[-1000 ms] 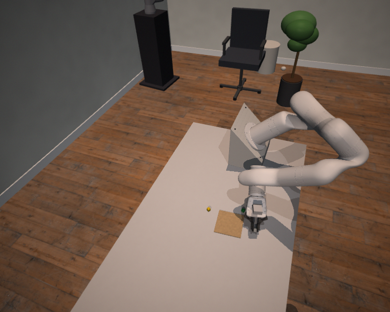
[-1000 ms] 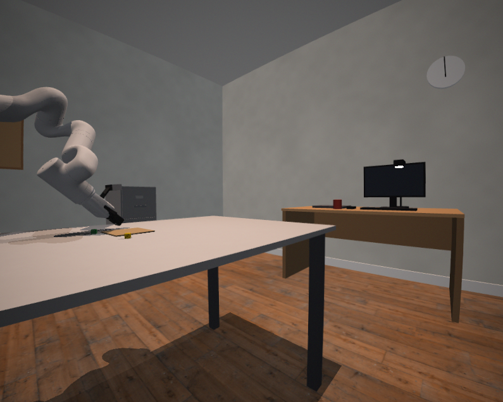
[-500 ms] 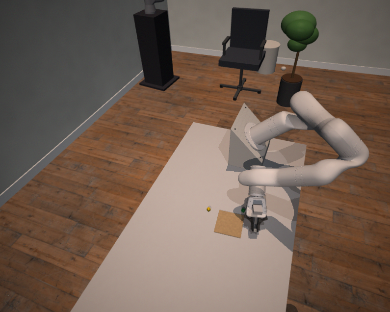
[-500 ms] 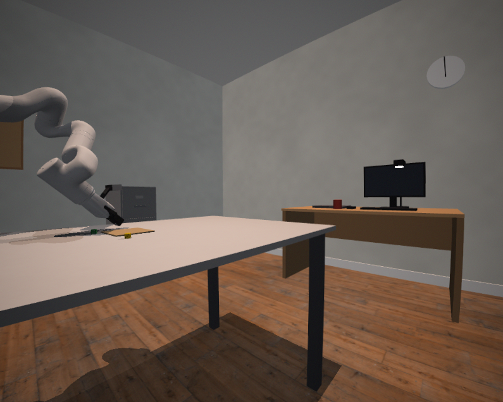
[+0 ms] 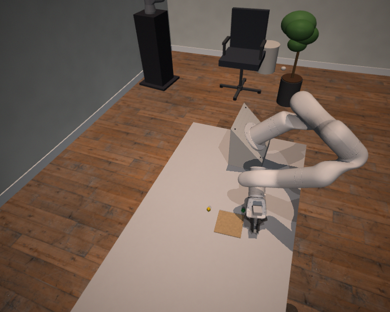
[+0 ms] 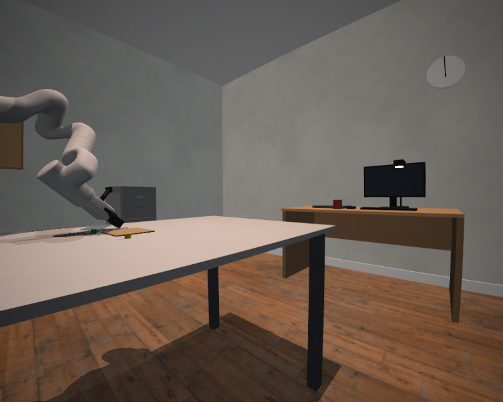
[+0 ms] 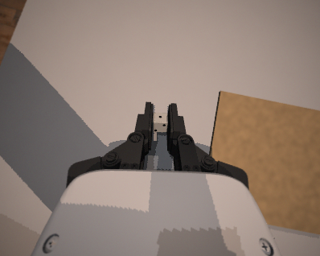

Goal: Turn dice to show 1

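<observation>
My gripper is now 1 cm short of the white die and 1 cm above it. From my hand the other things lie so: mat: 13 cm to the right, 3 cm below, 2 cm ahead; then yellow die: 27 cm to the right, 2 cm below, 1 cm behind; then green die: 10 cm to the right, 9 cm behind, 2 cm below.
</observation>
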